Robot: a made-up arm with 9 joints. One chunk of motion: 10 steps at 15 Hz.
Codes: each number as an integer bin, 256 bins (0 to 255) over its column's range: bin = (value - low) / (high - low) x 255, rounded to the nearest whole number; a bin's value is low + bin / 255 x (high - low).
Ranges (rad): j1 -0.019..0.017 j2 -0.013..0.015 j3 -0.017..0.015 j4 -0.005..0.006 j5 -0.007..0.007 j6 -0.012..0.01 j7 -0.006..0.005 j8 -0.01..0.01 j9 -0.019..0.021
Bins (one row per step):
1: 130 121 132 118 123 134 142 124 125
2: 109 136 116 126 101 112 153 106 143
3: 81 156 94 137 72 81 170 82 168
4: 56 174 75 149 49 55 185 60 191
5: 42 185 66 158 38 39 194 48 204
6: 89 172 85 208 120 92 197 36 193
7: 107 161 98 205 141 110 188 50 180
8: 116 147 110 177 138 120 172 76 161
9: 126 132 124 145 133 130 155 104 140
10: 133 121 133 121 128 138 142 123 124
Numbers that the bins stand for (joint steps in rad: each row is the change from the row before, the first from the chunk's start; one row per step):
1: -0.00065 0.00029 -0.00044 0.00009 -0.00025 -0.00044 0.00013 -0.00027 0.00061
2: -0.00361 0.00193 -0.00244 0.00044 -0.00145 -0.00234 0.00060 -0.00169 0.00343
3: -0.00756 0.00413 -0.00520 0.00091 -0.00305 -0.00501 0.00133 -0.00357 0.00735
4: -0.01109 0.00611 -0.00759 0.00143 -0.00431 -0.00725 0.00198 -0.00529 0.01096
5: -0.01307 0.00731 -0.00872 0.00182 -0.00491 -0.00864 0.00237 -0.00624 0.01300
6: -0.00644 0.00589 -0.00633 0.00397 -0.00041 -0.00406 0.00250 -0.00718 0.01127
7: -0.00389 0.00468 -0.00470 0.00384 0.00074 -0.00251 0.00211 -0.00608 0.00924
8: -0.00262 0.00314 -0.00320 0.00264 0.00058 -0.00165 0.00142 -0.00404 0.00625
9: -0.00121 0.00149 -0.00144 0.00125 0.00030 -0.00078 0.00069 -0.00184 0.00296
10: -0.00022 0.00029 -0.00031 0.00022 0.00003 -0.00009 0.00013 -0.00035 0.00045

